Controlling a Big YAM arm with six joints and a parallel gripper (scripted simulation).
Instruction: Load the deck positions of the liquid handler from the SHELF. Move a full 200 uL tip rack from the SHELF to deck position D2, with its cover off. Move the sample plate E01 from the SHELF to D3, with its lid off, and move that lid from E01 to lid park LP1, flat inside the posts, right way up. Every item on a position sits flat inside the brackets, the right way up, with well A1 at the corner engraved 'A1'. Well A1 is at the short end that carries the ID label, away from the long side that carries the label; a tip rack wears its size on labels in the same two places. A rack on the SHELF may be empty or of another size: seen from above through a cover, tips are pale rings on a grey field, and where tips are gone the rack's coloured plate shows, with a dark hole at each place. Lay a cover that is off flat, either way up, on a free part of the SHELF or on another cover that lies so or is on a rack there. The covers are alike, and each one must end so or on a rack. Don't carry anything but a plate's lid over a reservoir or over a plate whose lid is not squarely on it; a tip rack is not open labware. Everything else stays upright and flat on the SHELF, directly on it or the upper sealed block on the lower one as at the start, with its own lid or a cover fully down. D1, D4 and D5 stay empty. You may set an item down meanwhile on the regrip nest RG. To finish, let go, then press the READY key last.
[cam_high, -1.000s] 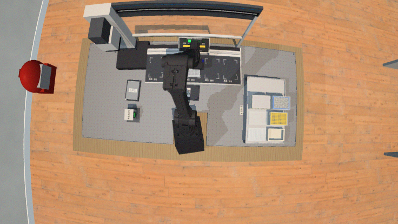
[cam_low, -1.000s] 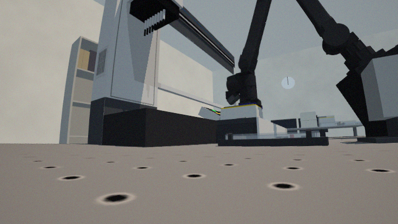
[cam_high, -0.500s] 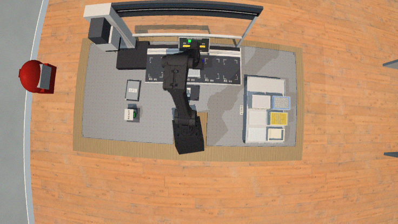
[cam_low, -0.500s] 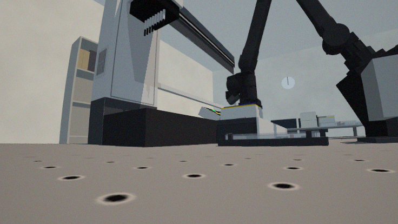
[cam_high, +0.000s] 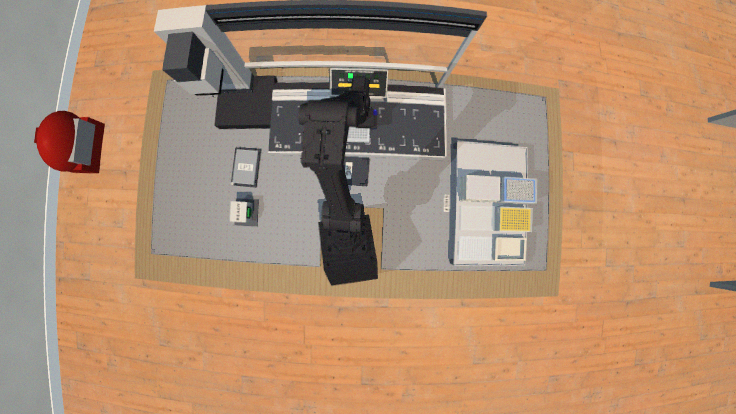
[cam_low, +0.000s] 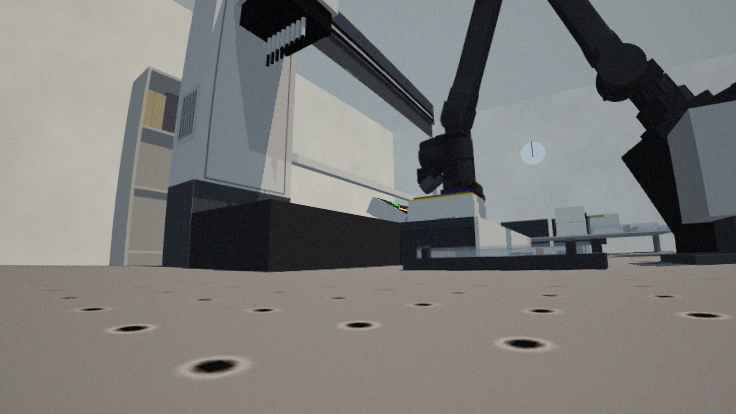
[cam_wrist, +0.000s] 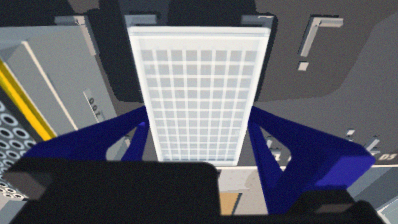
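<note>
The yellow tip rack lies 12 cm to the left of my hand and 2 cm above it. Also, from my hand: regrip nest RG (16 cm behind, 3 cm to the left, 8 cm below); shelf label (28 cm behind, 33 cm to the right, 8 cm below); sample plate (1 cm below).
</note>
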